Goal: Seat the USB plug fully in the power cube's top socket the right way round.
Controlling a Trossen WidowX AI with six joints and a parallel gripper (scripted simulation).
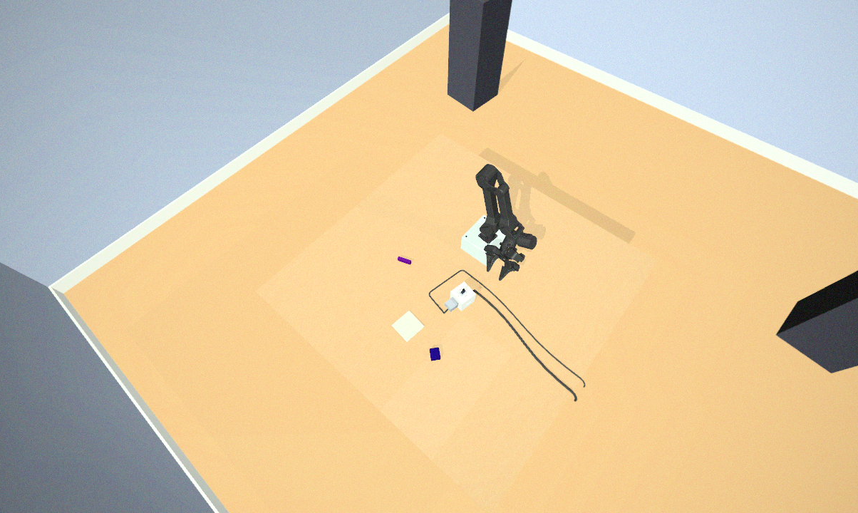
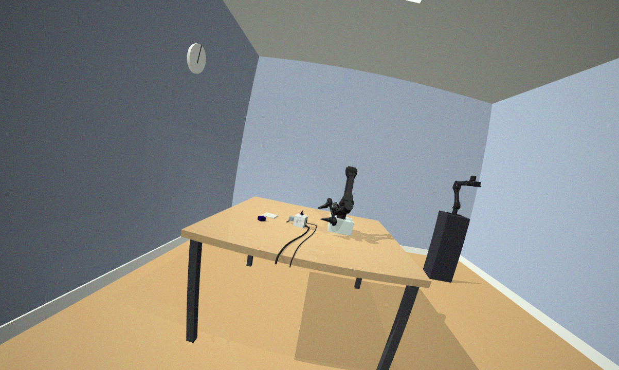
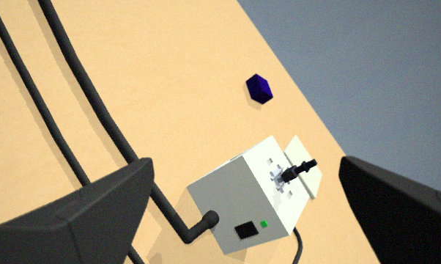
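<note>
The USB plug is 13 cm ahead of my gripper tip, 5 cm to the right of it and 4 cm below it. Also, from my gripper tip: USB socket 13 cm ahead, 5 cm to the right, 6 cm below; then dark blue block 38 cm ahead, 4 cm to the left, 12 cm below; then white pad 38 cm ahead, 12 cm to the right, 13 cm below.
</note>
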